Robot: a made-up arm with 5 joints. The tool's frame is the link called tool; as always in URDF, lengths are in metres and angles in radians. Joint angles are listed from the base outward. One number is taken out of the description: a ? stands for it. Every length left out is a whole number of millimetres.
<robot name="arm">
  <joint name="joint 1" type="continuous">
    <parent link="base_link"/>
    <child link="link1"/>
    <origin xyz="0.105 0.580 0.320" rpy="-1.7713 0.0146 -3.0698"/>
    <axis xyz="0 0 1"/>
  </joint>
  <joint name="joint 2" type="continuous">
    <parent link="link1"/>
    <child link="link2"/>
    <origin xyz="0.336 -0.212 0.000" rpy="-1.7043 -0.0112 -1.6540"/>
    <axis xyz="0 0 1"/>
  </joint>
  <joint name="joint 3" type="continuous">
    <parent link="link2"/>
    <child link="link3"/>
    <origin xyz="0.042 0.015 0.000" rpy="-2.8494 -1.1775 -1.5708"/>
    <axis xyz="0 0 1"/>
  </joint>
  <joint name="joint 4" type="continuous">
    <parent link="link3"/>
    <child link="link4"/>
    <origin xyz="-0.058 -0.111 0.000" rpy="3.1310 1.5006 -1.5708"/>
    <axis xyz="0 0 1"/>
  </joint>
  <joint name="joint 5" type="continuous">
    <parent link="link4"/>
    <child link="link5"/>
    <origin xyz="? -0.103 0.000" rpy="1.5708 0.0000 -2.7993"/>
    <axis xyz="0 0 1"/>
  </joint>
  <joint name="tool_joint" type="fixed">
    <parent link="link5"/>
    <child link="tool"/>
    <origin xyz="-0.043 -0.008 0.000" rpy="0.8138 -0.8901 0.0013"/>
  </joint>
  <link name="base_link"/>
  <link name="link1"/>
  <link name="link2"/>
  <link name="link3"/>
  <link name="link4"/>
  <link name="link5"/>
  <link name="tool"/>
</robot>
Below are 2 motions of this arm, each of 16 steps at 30 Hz.
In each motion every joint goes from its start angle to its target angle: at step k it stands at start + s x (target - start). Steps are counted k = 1, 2, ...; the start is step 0. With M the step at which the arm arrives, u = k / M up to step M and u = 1 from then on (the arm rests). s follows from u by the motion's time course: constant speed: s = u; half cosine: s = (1 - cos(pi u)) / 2; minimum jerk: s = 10 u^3 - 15 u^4 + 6 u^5.
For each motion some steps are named. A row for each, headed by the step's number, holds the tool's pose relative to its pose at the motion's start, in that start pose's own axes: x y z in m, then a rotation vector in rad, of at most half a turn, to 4 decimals.
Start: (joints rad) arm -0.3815 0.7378 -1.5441 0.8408 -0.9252
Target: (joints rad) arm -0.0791 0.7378 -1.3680 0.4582 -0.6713
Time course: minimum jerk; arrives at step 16
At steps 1, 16:
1: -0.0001 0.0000 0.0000 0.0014 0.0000 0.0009
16: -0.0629 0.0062 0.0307 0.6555 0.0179 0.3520

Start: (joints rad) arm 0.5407 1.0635 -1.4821 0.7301 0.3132
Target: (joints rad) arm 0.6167 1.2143 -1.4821 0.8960 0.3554
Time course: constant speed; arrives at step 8
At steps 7, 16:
7: -0.0460 0.0148 -0.0019 0.0505 0.1761 -0.2140
16: -0.0524 0.0174 -0.0016 0.0571 0.2003 -0.2452

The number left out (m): -0.089
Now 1 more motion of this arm.
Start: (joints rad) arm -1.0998 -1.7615 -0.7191 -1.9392 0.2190
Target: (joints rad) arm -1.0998 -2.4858 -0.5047 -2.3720 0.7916
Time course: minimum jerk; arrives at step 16
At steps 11, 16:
11: -0.0407 -0.0166 0.0329 0.0388 -0.5682 0.4871
16: -0.0570 -0.0182 0.0373 -0.0096 -0.6655 0.5889

